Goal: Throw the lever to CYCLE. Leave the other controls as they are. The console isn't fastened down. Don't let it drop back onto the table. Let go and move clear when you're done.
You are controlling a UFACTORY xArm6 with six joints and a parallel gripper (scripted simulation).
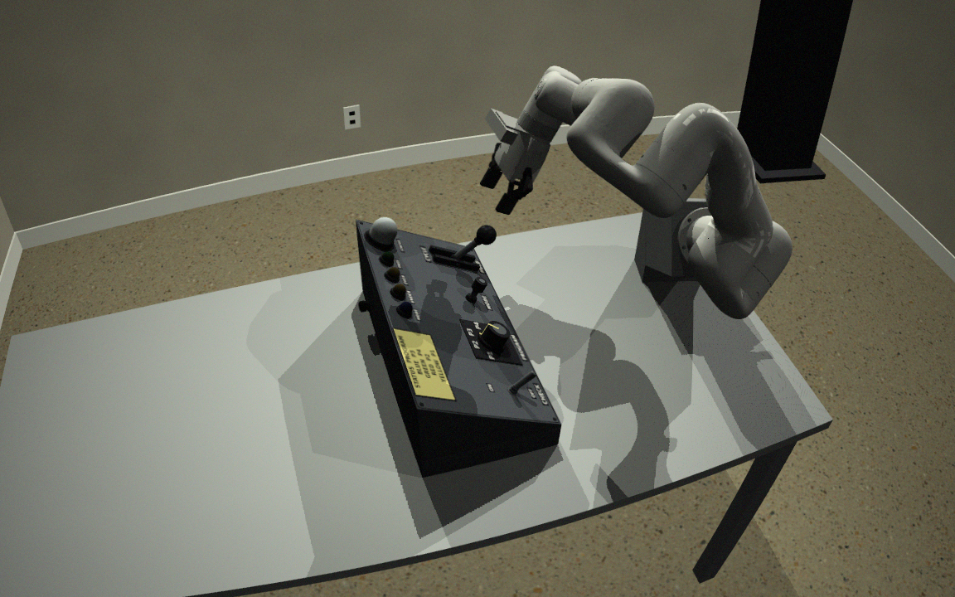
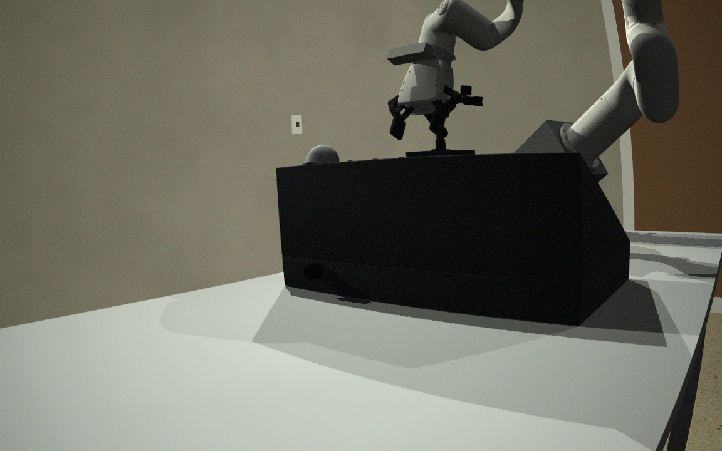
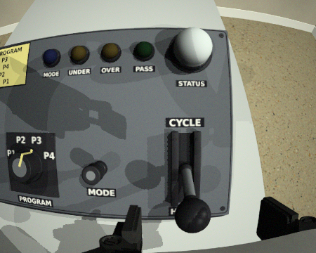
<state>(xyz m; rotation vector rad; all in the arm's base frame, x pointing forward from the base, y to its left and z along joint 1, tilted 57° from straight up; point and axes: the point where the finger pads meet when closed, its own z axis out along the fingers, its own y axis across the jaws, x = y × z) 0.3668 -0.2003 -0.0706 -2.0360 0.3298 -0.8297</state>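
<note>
Right now my hand is 60 mm short of the mode button, 120 mm to the right of it and 130 mm above it. From my hand the other things lie so: check toggle: 40 mm ahead, 360 mm to the left, 130 mm below; then dark console: 100 mm ahead, 180 mm to the left, 150 mm below; then program dial: 70 mm ahead, 230 mm to the left, 130 mm below.
</note>
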